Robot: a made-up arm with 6 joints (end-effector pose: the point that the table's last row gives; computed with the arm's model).
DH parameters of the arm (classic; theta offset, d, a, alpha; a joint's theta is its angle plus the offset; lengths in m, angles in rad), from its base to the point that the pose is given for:
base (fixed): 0 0.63 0.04 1.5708
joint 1: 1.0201 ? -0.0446 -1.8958
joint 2: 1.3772 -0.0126 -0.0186 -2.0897
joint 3: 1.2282 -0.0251 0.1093 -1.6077
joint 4: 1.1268 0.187 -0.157 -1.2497
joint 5: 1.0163 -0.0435 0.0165 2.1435
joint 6: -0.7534 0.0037 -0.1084 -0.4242
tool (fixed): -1.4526 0.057 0 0
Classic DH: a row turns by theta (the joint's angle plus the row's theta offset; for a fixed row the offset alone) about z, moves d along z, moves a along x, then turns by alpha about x.
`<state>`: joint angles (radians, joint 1 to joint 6).
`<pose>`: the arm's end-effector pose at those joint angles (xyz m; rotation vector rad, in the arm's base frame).
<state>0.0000 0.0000 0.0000 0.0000 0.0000 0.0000</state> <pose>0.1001 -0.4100 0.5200 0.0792 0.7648 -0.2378</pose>
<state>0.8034 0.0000 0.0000 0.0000 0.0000 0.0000</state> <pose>0.1609 -0.4100 0.5969 0.1619 -0.0345 -0.1833</pose>
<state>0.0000 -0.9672 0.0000 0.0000 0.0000 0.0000</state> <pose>0.0295 -0.2935 0.3300 1.0244 0.4828 -0.3590</pose>
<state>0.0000 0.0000 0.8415 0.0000 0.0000 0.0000</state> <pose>-0.1354 -0.3763 0.5200 0.4027 0.6968 -1.0355</pose>
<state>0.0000 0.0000 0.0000 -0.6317 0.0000 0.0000</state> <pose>0.0444 -0.4070 0.5511 0.0321 1.3947 -0.2802</pose>
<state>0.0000 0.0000 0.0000 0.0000 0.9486 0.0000</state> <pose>0.1001 -0.3280 0.5730 -0.7998 0.3697 -0.1435</pose>
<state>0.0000 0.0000 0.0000 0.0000 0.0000 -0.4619</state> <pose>0.0922 -0.3800 0.5602 -0.2611 0.8183 -0.5631</pose>
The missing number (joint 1, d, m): 0.1087
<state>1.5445 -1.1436 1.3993 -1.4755 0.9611 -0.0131</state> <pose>0.1475 -0.0834 0.4062 0.9966 0.2528 1.1398</pose>
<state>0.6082 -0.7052 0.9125 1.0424 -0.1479 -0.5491</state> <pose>0.0147 -0.2788 0.3241 1.1937 -0.2897 -1.5746</pose>
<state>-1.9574 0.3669 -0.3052 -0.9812 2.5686 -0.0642</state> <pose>0.0820 -0.2158 0.6390 0.1561 0.5122 2.6406</pose>
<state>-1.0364 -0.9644 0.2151 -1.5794 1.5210 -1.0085</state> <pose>-0.0393 -0.2341 0.7258 -0.7222 1.6978 0.4892</pose>
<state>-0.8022 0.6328 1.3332 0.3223 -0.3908 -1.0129</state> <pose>-0.0151 -0.3135 0.7982 -1.0538 0.9764 -1.9121</pose>
